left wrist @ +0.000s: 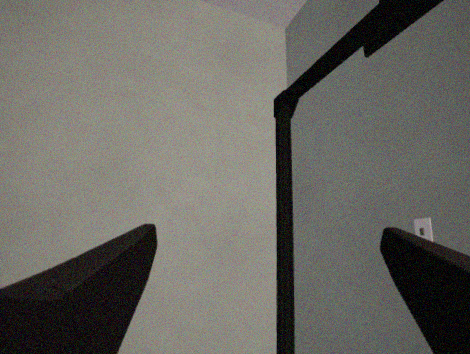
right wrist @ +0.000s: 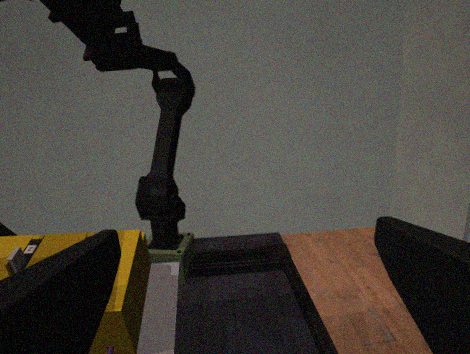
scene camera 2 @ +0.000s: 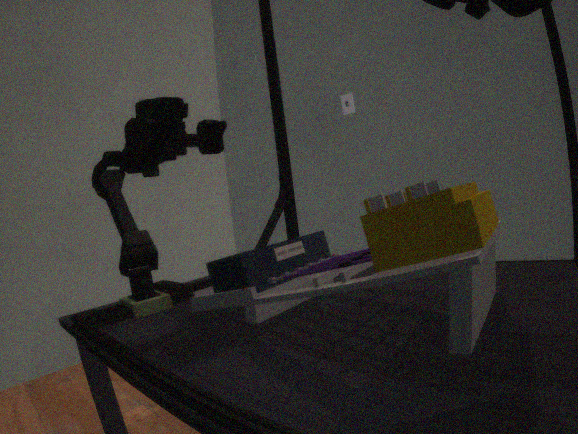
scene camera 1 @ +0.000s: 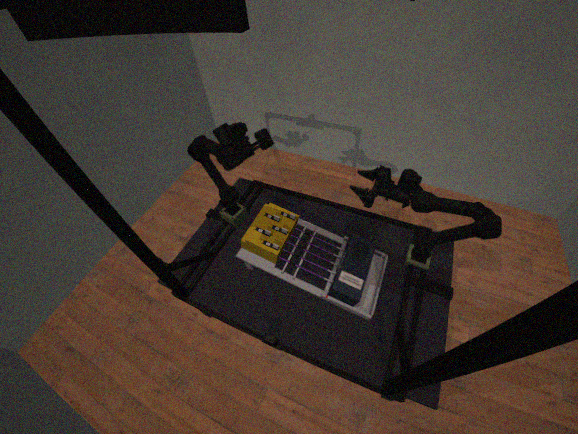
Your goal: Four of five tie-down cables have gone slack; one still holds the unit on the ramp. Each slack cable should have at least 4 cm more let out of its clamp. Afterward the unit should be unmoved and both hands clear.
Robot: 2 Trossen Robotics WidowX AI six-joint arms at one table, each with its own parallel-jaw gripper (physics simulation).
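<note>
The unit, a dark blue box with a white label (scene camera 1: 361, 255) (scene camera 2: 231, 272), sits at the low end of the pale ramp (scene camera 1: 306, 288) (scene camera 2: 461, 310) (right wrist: 157, 312). Several purple cables (scene camera 1: 321, 246) (scene camera 2: 347, 259) run along the ramp to the yellow clamp block (scene camera 1: 260, 250) (scene camera 2: 425, 237) (right wrist: 131, 252) at its high end. Grey clamp levers (scene camera 2: 395, 198) (right wrist: 15, 260) stand on the block; their exact positions and each cable's slack are too small and dark to tell. My left gripper (scene camera 1: 269, 139) (left wrist: 269, 237) is open and empty, high above the table's back. My right gripper (scene camera 1: 356, 182) (scene camera 2: 224, 136) (right wrist: 248, 236) is open and empty, raised away from the ramp.
A pale tray rim (scene camera 1: 384, 280) surrounds the ramp's low end. Black frame posts (scene camera 1: 85, 185) (scene camera 2: 278, 115) (left wrist: 285, 225) rise beside the dark table (scene camera 1: 300, 332) (scene camera 2: 350, 375) (right wrist: 240, 310). A dark overhead panel (scene camera 1: 130, 17) hangs at the upper left.
</note>
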